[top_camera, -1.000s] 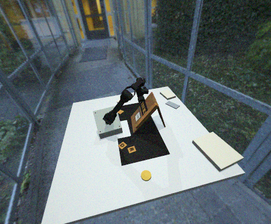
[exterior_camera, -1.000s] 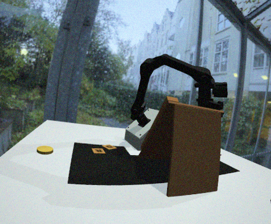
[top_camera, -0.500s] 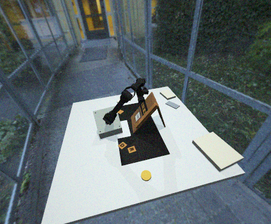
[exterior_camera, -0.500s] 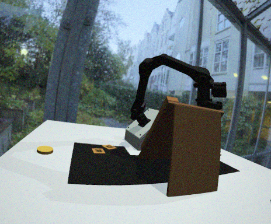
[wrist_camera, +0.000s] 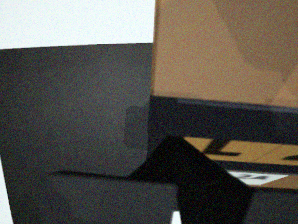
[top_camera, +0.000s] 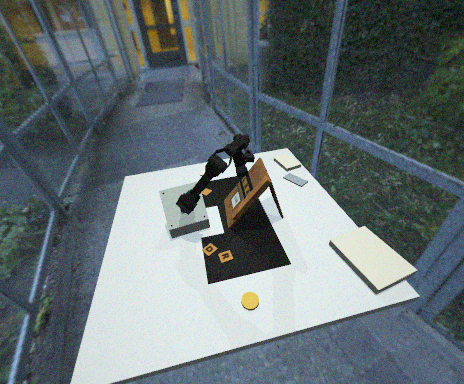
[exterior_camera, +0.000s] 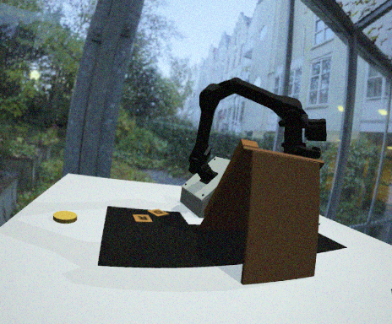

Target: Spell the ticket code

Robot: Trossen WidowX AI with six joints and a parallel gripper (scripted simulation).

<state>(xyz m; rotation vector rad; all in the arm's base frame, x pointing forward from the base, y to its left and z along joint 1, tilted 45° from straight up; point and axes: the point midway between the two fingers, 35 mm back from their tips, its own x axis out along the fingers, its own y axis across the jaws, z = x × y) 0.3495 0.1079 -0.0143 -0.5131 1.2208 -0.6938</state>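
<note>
The orange tile marked l lies 30 mm to the right of my gripper tip. From my gripper tip the other things lie so: black mat: 170 mm below, 150 mm behind, 110 mm to the right; white ticket: 90 mm below, 80 mm to the right, 80 mm behind; orange tile marked 2: 90 mm to the right, 20 mm behind.
</note>
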